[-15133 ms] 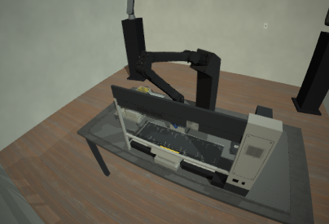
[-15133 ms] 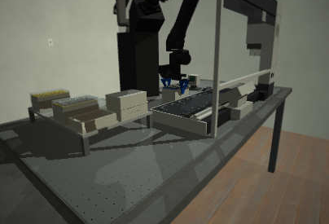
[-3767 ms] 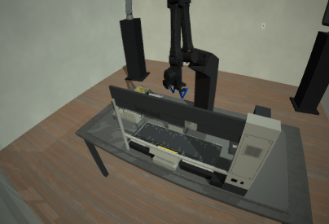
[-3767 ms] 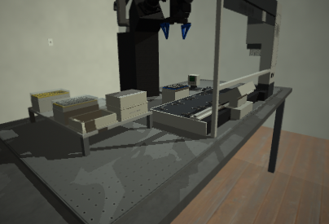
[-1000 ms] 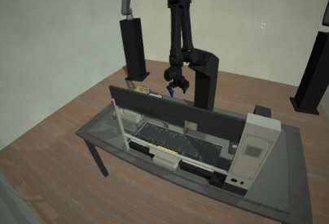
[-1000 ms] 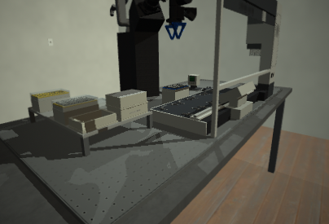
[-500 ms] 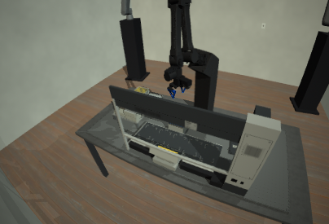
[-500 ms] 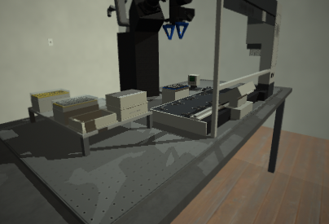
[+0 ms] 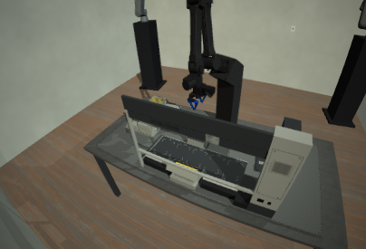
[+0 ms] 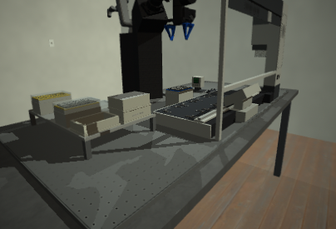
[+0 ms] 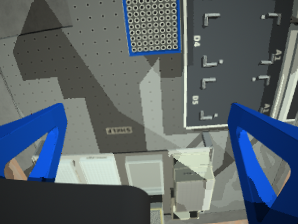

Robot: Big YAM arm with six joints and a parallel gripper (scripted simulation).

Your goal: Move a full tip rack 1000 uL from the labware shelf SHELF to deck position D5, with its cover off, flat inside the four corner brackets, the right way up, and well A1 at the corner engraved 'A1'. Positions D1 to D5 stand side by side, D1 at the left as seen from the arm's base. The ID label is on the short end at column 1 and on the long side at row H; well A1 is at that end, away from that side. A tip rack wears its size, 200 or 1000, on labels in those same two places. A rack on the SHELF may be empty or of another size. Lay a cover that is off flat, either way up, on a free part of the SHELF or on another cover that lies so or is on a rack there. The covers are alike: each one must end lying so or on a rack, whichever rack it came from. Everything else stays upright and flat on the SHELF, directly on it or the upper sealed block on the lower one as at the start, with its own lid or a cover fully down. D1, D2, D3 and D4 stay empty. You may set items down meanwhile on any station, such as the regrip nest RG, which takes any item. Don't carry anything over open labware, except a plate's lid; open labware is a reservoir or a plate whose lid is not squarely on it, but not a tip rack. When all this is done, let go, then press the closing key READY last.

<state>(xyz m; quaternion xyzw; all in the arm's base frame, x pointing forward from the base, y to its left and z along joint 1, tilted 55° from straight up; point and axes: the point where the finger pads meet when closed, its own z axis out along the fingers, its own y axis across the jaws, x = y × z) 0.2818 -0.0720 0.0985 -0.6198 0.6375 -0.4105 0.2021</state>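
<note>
My gripper is now 27 cm above the tip rack and 1 cm to the right of it. From my hand the other things lie so: dark gantry beam (36 cm ahead, 16 cm above, 5 cm to the left); then gantry post (31 cm ahead, 30 cm to the right, 12 cm below); then pale block (40 cm to the right, 23 cm below, 1 cm ahead).
</note>
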